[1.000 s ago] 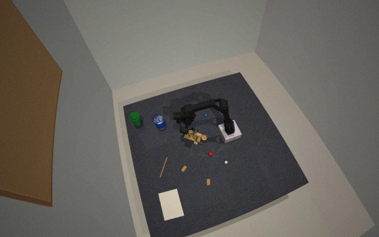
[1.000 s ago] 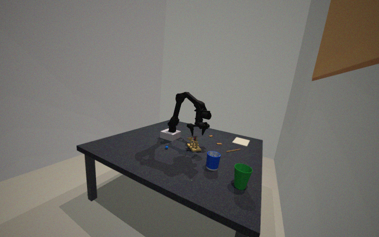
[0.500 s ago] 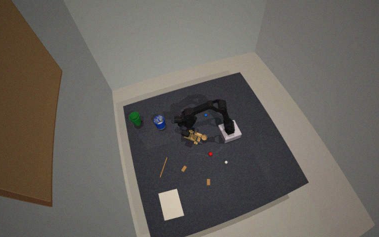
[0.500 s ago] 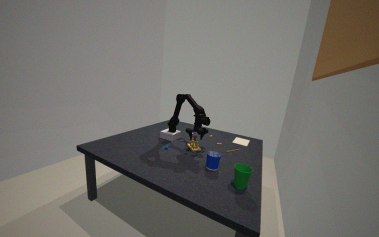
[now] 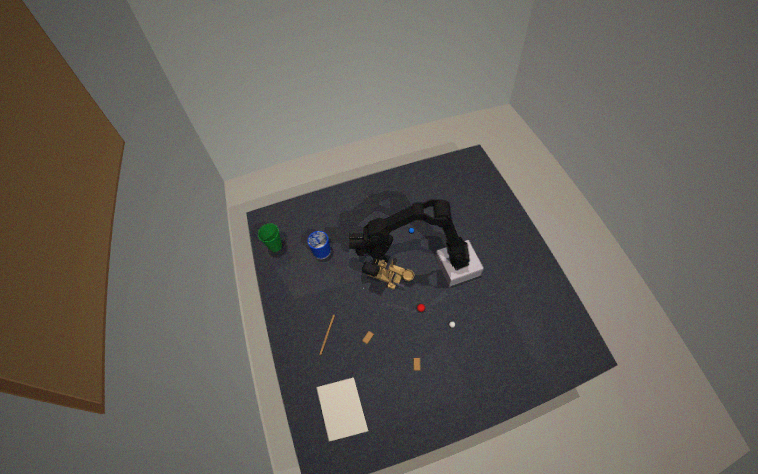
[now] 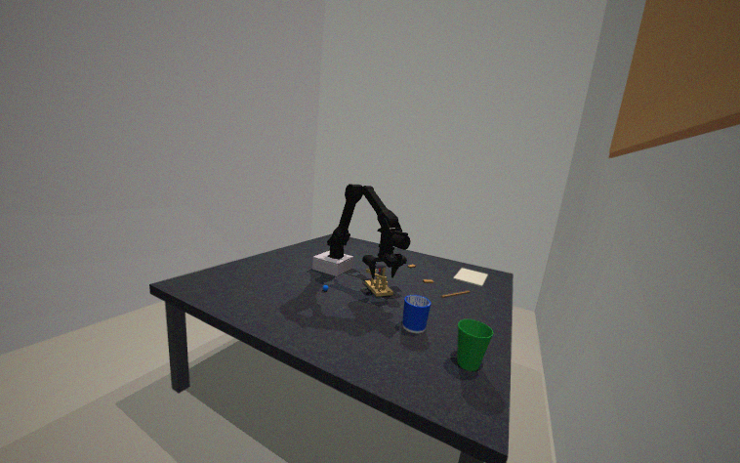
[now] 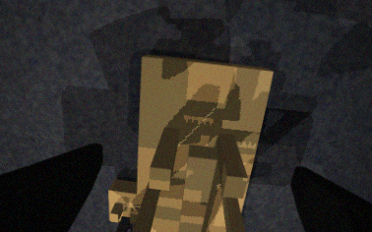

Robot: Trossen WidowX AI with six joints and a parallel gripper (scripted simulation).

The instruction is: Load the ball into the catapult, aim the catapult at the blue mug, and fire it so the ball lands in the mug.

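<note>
My gripper tip is now 9 cm past the red ball, 23 cm to the right of it and 5 cm above it. Round my gripper tip: wooden catapult 4 cm behind, 6 cm to the left, 2 cm below; then blue mug 20 cm ahead, 20 cm to the right, 4 cm below; then blue ball 21 cm behind, 13 cm to the right, 6 cm below.
</note>
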